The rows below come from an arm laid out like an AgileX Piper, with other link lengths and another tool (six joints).
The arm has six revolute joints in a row. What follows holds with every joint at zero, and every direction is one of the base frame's.
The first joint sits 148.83 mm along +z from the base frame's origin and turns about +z.
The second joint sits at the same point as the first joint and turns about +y.
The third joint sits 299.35 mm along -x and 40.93 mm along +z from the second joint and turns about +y.
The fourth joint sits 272.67 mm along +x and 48.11 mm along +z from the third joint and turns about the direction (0.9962, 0, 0.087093).
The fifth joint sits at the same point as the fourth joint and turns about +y.
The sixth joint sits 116.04 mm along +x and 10.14 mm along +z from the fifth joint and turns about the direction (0.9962, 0, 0.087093).
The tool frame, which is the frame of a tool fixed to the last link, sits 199.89 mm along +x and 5 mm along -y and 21.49 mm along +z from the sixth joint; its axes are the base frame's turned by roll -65.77, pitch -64.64 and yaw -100.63 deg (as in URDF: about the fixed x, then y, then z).
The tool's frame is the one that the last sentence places.
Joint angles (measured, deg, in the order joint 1, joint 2, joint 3, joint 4, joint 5, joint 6), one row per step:
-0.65, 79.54, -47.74, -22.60, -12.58, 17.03
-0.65, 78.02, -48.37, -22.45, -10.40, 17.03
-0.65, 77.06, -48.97, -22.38, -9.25, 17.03
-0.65, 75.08, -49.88, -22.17, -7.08, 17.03
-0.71, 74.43, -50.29, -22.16, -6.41, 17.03
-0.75, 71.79, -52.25, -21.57, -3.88, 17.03
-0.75, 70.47, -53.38, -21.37, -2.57, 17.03
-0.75, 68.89, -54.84, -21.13, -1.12, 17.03
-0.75, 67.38, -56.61, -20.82, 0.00, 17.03
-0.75, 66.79, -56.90, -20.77, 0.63, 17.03
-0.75, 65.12, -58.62, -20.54, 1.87, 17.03
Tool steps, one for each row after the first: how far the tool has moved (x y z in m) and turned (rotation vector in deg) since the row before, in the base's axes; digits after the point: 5 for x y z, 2 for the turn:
-0.00391, -0.00465, 0.00989, -0.23, -0.13, -0.82
-0.00185, -0.00244, 0.00936, -0.12, -0.50, -0.43
-0.00513, -0.00462, 0.01699, -0.12, -0.88, -0.84
-0.00154, -0.00194, 0.00687, -0.08, -0.44, -0.30
-0.00671, -0.00580, 0.03182, 0.26, -2.26, -1.11
-0.00401, -0.00267, 0.01711, 0.07, -1.23, -0.51
-0.00544, -0.00290, 0.02207, 0.12, -1.69, -0.56
-0.00580, -0.00218, 0.02619, 0.23, -2.24, -0.44
-0.00288, -0.00120, 0.00504, 0.03, -0.29, -0.23
-0.00828, -0.00231, 0.02621, 0.18, -2.23, -0.45

